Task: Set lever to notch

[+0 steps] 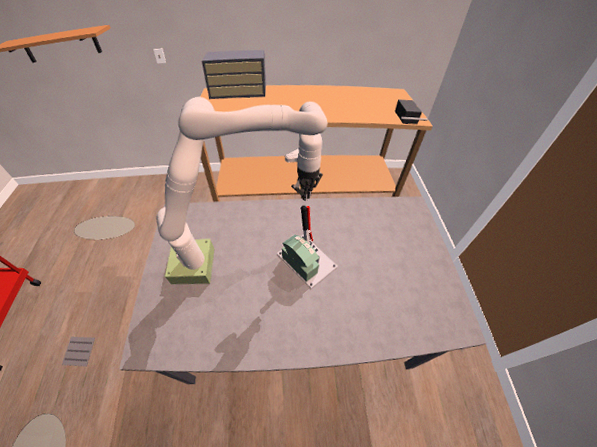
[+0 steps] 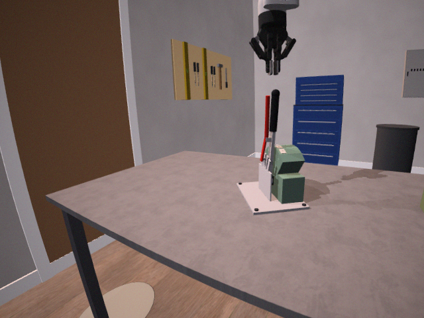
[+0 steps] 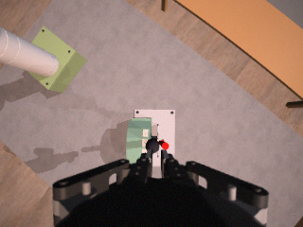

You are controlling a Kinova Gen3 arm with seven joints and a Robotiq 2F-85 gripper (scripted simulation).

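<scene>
My hand is 200 mm above the red bar, 20 mm short of it and 10 mm to the left of it. Also, from my hand: green lever unit 310 mm below, 40 mm to the right, 20 mm ahead.
</scene>
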